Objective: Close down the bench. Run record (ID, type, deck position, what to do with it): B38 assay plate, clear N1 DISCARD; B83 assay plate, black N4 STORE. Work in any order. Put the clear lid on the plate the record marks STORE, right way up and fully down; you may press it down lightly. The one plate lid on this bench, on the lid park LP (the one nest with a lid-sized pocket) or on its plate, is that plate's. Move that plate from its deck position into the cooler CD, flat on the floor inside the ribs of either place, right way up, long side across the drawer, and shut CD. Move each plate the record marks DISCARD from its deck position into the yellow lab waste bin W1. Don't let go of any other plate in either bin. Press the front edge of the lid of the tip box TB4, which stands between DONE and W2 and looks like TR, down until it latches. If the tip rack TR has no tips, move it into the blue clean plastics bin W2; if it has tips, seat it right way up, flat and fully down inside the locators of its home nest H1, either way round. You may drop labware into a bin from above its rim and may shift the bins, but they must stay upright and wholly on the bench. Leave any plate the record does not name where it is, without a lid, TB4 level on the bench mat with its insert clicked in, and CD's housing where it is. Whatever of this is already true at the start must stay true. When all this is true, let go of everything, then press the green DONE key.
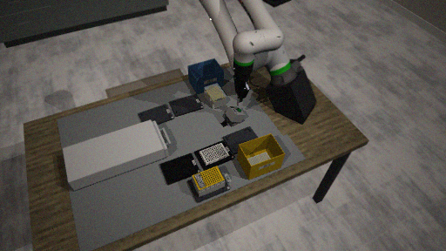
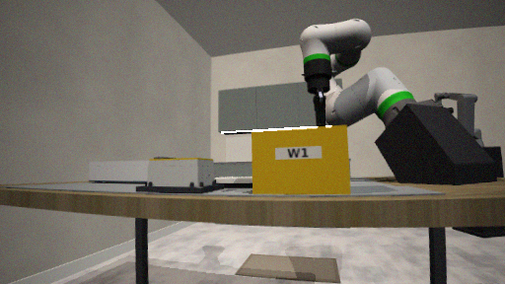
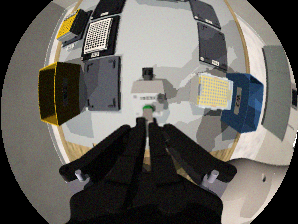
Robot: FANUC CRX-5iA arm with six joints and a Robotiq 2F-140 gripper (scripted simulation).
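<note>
The DONE key block lies 90 mm below my hand and 20 mm ahead of it. The rest, counted from my hand: yellow bin W1: 290 mm to the left, 120 mm ahead, 100 mm below; clear plate: 290 mm to the left, 130 mm below, 120 mm ahead; pale well plate: 260 mm ahead, 120 mm below, 110 mm to the left.
</note>
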